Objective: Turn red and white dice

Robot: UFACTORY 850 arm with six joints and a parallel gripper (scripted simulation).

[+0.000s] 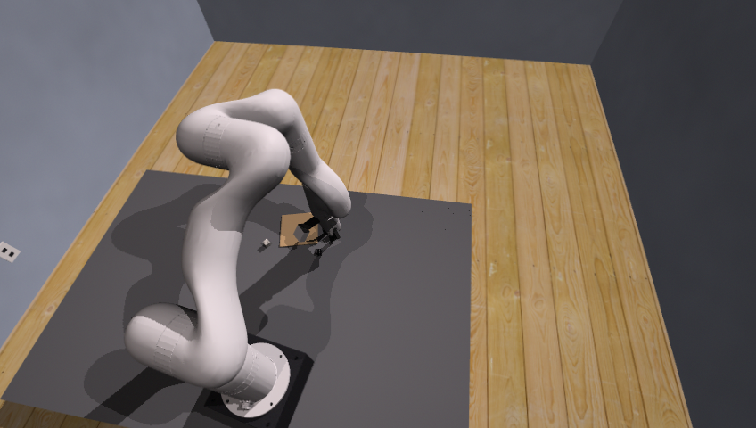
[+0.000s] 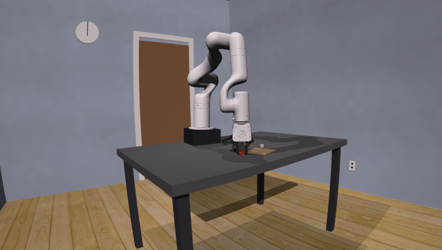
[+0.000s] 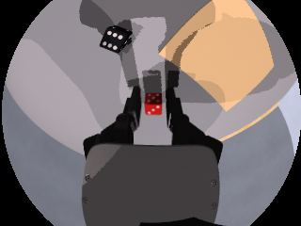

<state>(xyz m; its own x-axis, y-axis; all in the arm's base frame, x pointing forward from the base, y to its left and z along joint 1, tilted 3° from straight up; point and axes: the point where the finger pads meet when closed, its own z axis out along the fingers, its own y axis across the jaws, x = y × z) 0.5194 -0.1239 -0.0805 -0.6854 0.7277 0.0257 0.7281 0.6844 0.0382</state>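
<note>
Now: hand 10 mm above the red die. Also, from my hand: tan mat 30 mm ahead, 120 mm to the left, 20 mm below; white die 50 mm behind, 230 mm to the left, 10 mm below; black die 80 mm behind, 30 mm to the left, 10 mm below.
</note>
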